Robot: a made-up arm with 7 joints. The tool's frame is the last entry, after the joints. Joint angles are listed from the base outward.
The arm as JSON. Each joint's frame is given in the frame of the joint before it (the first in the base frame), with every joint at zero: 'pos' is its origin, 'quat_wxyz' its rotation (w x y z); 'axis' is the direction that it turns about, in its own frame. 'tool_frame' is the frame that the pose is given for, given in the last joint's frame.
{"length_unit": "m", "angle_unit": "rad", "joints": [
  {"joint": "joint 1", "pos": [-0.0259, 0.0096, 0.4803], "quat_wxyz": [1.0, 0.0, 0.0, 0.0], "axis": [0.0, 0.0, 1.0]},
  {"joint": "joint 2", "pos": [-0.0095, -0.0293, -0.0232], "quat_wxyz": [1.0, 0.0, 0.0, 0.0], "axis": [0.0, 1.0, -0.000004]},
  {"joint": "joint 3", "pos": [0.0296, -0.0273, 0.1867], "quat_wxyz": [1.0, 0.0, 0.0, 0.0], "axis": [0.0, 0.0, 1.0]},
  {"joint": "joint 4", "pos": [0.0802, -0.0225, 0.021], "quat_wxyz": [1.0, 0.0, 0.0, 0.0], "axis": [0.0, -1.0, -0.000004]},
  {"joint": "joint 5", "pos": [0.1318, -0.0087, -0.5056], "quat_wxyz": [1.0, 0.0, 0.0, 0.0], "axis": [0.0, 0.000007, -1.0]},
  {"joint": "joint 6", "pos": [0.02, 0.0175, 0.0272], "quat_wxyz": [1.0, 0.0, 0.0, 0.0], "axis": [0.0, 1.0, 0.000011]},
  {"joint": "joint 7", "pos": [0.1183, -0.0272, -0.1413], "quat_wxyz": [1.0, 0.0, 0.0, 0.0], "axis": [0.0, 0.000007, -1.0]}
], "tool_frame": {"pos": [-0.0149, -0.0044, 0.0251], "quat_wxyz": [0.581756, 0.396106, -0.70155, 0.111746]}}
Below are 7 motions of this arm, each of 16 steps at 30 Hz.
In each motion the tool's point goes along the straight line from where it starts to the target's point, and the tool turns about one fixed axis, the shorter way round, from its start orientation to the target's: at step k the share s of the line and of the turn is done. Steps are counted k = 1, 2, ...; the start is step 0. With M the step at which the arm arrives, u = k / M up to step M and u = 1 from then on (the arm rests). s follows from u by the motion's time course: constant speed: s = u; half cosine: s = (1 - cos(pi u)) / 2; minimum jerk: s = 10 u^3 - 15 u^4 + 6 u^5.
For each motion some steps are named. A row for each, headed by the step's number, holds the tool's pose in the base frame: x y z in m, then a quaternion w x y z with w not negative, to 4 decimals.
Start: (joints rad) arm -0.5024 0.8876 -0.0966 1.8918 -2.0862 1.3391 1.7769
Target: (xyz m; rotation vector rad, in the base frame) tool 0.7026 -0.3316 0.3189 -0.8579 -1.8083 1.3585
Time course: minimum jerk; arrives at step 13
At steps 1, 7, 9, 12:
1: 0.5945 -0.5667 0.3144 0.3332 -0.4812 -0.6046 0.5403
7: 0.6561 -0.4327 0.3170 0.3461 -0.3976 -0.6611 0.5338
9: 0.6838 -0.3725 0.3181 0.3508 -0.3587 -0.6843 0.5292
12: 0.7022 -0.3326 0.3189 0.3534 -0.3324 -0.6989 0.5254

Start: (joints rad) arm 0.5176 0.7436 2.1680 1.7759 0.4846 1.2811 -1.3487
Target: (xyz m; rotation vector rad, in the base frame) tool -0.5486 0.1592 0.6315 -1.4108 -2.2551 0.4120
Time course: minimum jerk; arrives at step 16
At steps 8, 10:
8: -0.4070 0.3154 0.8043 0.3844 -0.6566 -0.6375 0.1214
10: -0.4706 0.2451 0.7266 0.3149 -0.5970 -0.7253 0.1352

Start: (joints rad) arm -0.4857 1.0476 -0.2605 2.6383 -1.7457 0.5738 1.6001
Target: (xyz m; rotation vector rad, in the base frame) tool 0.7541 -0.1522 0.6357 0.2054 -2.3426 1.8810
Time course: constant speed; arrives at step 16
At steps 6, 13, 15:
6: 0.7089 -0.3628 0.6132 0.1185 -0.1817 -0.7952 0.5662
13: 0.7405 -0.2154 0.6289 0.0817 -0.0072 -0.7877 0.6106
15: 0.7496 -0.1733 0.6334 0.0707 0.0430 -0.7806 0.6195

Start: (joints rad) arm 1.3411 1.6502 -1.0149 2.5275 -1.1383 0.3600 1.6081
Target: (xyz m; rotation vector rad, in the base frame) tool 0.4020 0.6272 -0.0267 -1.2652 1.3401 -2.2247
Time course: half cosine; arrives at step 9
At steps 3, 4, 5, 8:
3: 0.4286 0.6865 0.1126 0.1262 -0.4358 0.5851 -0.6722
4: 0.4228 0.6736 0.0823 0.1264 -0.4364 0.5590 -0.6936
5: 0.4167 0.6599 0.0500 0.1265 -0.4365 0.5305 -0.7155
8: 0.4031 0.6296 -0.0211 0.1261 -0.4347 0.4654 -0.7606

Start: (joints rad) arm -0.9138 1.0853 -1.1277 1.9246 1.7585 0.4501 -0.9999
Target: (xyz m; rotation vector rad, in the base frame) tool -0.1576 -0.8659 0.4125 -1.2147 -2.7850 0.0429
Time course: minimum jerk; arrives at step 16
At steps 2, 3, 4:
2: -0.2270 -0.8379 0.5046 0.3296 -0.4294 -0.8311 0.1273
3: -0.2247 -0.8388 0.5015 0.3208 -0.4291 -0.8353 0.1237
4: -0.2208 -0.8404 0.4964 0.3058 -0.4284 -0.8421 0.1176

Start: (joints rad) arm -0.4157 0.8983 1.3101 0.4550 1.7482 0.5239 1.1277
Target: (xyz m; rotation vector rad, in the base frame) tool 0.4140 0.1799 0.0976 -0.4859 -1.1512 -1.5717
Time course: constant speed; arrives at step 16
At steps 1, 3, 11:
1: 0.0547 0.3811 0.0842 0.7340 -0.2933 -0.1614 -0.5910
3: 0.1026 0.3543 0.0860 0.7138 -0.2838 -0.2070 -0.6059
11: 0.2942 0.2470 0.0931 0.6137 -0.2382 -0.3823 -0.6484

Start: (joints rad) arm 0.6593 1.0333 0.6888 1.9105 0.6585 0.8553 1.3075
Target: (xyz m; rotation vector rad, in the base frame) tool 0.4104 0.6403 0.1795 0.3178 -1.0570 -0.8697
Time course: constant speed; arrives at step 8
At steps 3, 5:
3: 0.3792 0.6890 0.2390 0.7578 0.2258 -0.4514 -0.4136
5: 0.3917 0.6695 0.2152 0.7606 0.1941 -0.4657 -0.4085

